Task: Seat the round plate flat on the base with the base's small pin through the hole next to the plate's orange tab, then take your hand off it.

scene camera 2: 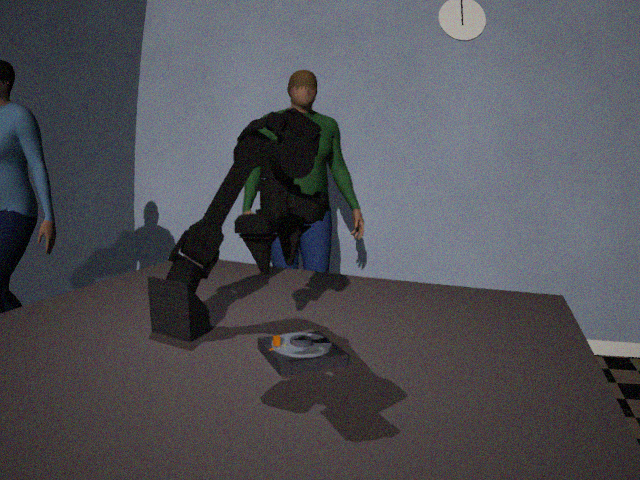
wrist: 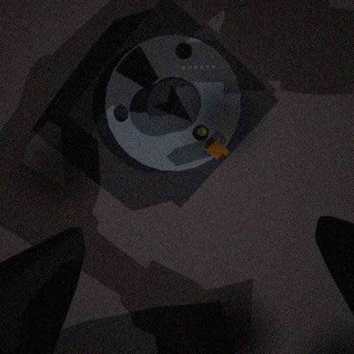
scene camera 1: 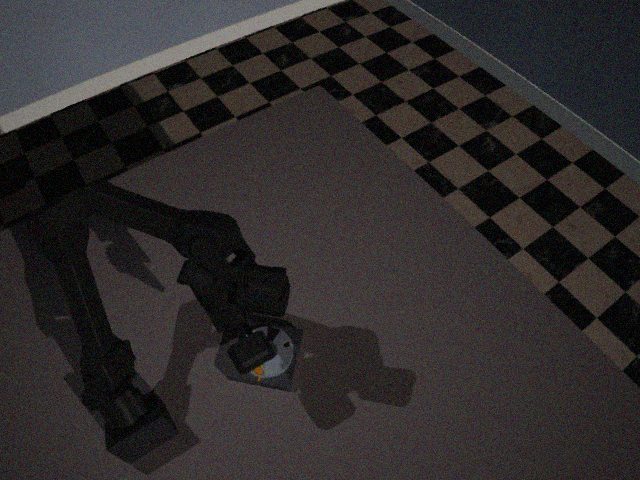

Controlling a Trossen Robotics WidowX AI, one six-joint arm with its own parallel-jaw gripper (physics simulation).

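Frame: origin at the arm's base, x ahead, y down, z left, level; metres.
Where they show: gripper, fingertip midpoint: (scene camera 2: 278, 270) (scene camera 1: 239, 337); arm's base at its link origin: (scene camera 2: 176, 292) (scene camera 1: 131, 421).
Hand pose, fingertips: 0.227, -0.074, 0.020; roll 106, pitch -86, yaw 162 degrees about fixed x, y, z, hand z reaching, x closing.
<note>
Things, the pixels of their top centre, and the offset from my fingertips, as dx, dy, dz. Level surfaces: height alone.
- round grey plate at its top centre: (scene camera 2: 301, 334) (scene camera 1: 265, 347) +0.044, +0.114, +0.009
- dark square base at its top centre: (scene camera 2: 301, 338) (scene camera 1: 265, 349) +0.043, +0.122, +0.009
- brown table at its surface level: dy +0.160
The round grey plate (scene camera 1: 281, 356) (scene camera 2: 310, 352) (wrist: 145, 150) lies on the dark square base (scene camera 2: 294, 367) (wrist: 145, 190) and looks flat. Its orange tab (scene camera 1: 258, 370) (scene camera 2: 277, 340) (wrist: 216, 148) is at the rim. In the wrist view a small yellowish pin (wrist: 201, 132) shows inside the hole next to the tab. Two other round holes in the plate look dark. My gripper (scene camera 2: 278, 266) (wrist: 202, 234) is open and empty, above the table and apart from the plate. In scene camera 1 the arm's wrist part hides some of the plate and the fingertips.
The arm's mount (scene camera 1: 142, 434) (scene camera 2: 170, 310) stands on the brown table (scene camera 1: 413, 310) (scene camera 2: 465, 361). Arm shadows fall across the base and table. Beyond the table are a checkered floor, a person in green (scene camera 2: 336, 155) and a person in blue (scene camera 2: 18, 155).
</note>
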